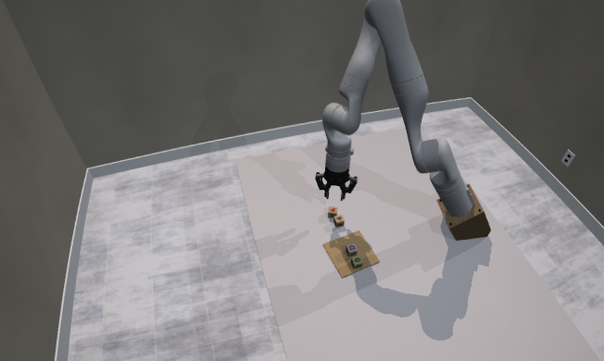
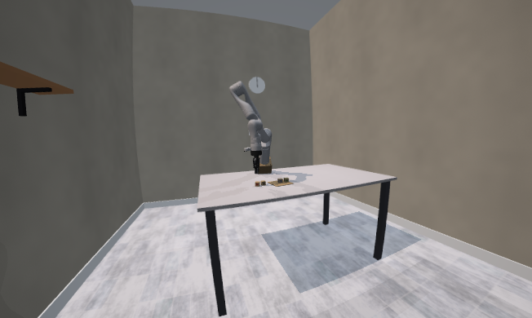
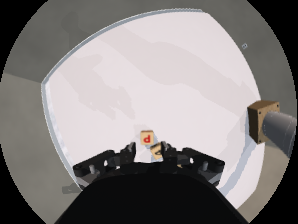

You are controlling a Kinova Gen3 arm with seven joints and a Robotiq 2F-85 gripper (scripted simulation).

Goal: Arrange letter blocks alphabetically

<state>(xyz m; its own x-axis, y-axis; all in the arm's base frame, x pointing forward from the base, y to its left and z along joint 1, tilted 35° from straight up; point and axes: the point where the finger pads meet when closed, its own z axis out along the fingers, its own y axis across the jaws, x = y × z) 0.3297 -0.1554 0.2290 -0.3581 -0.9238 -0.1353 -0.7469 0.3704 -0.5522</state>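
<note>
My hand is 10 mm past the block, 40 mm to the right of it and 90 mm above it. Round my hand: tan mat: 170 mm to the left, 100 mm below.
</note>
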